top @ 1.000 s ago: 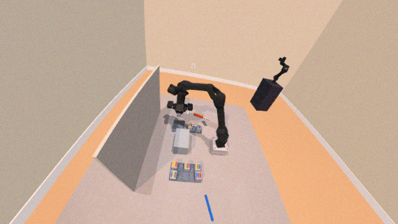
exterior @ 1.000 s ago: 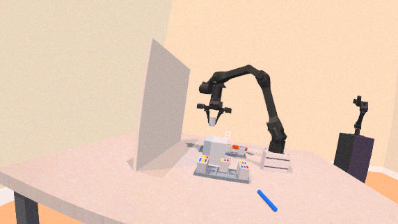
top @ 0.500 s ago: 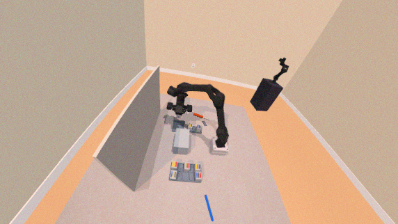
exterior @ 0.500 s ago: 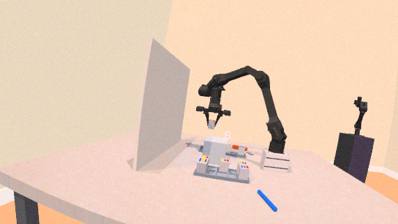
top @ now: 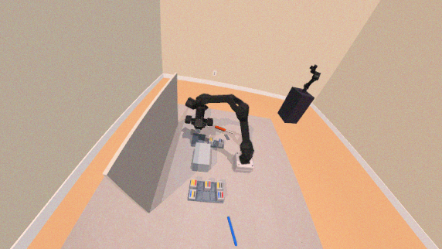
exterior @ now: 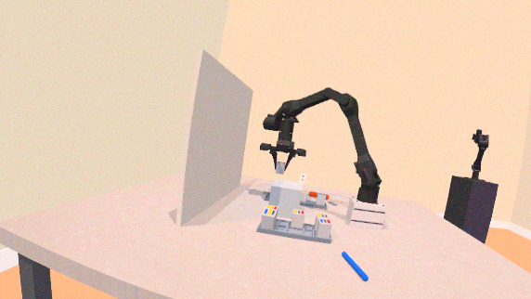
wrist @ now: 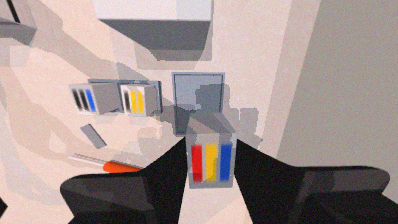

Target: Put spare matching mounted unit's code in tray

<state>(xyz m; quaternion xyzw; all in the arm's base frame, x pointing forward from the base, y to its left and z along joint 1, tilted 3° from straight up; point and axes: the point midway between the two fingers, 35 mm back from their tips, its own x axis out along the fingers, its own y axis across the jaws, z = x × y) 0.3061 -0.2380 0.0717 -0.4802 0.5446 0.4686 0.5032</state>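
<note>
Now: gripper tip 11 cm above the flat grey tray, 1 cm to the right of it and 1 cm past it. Round my gripper tip: grey box (20 cm to the left, 7 cm below, 2 cm behind); tall grey panel (22 cm ahead, 16 cm to the left, 11 cm above); grey rack (40 cm to the left, 11 cm below, 4 cm behind).
</note>
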